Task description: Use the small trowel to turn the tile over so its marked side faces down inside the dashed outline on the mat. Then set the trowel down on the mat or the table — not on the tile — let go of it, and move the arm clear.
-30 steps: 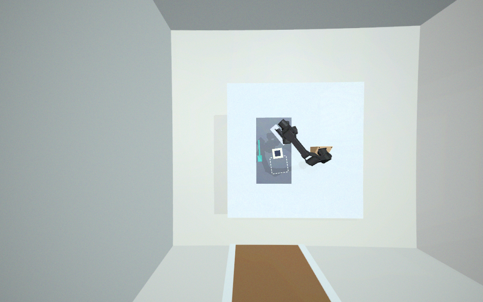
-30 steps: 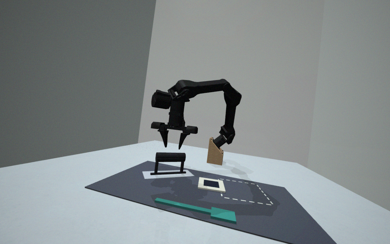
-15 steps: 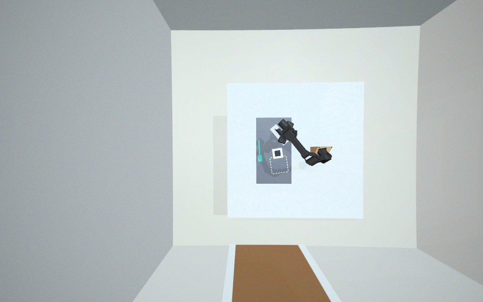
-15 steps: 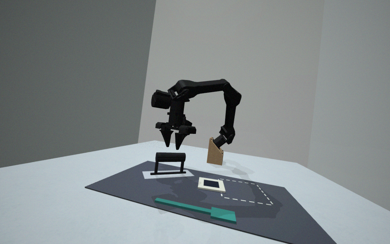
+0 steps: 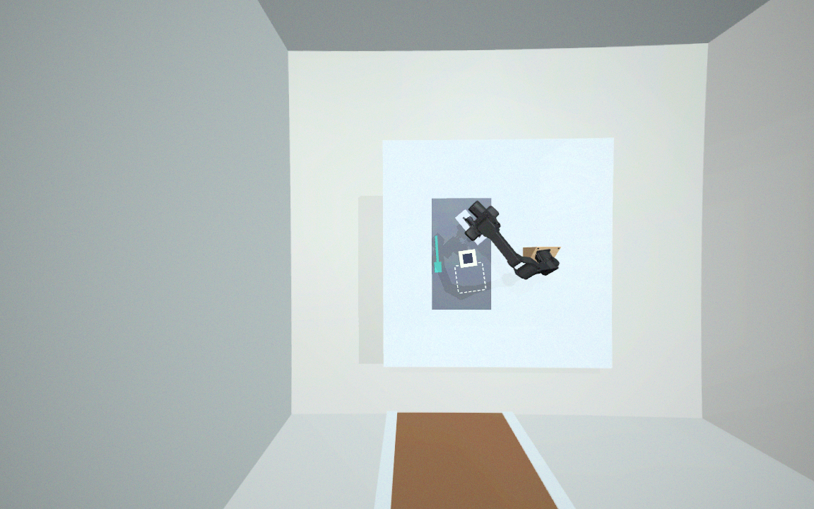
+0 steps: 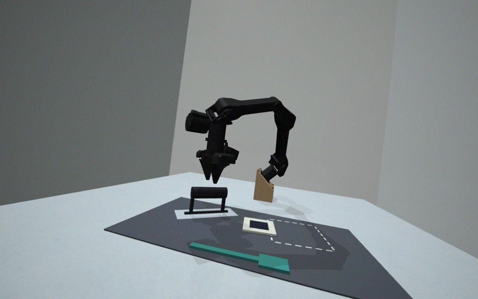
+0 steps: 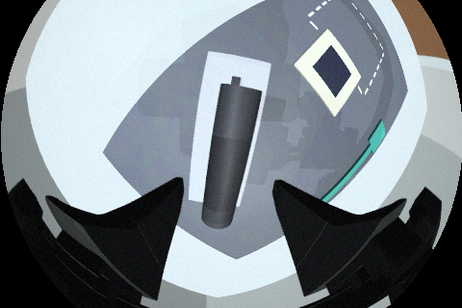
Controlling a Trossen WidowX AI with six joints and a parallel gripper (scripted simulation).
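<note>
Now: the dark mat 140 mm to the left of my gripper tip, 130 mm below it and 80 mm ahead of it. From my gripper tip the other things lie so: teal trowel 220 mm ahead, 140 mm to the left, 100 mm below; cream tile 170 mm to the left, 100 mm below, 50 mm ahead.
</note>
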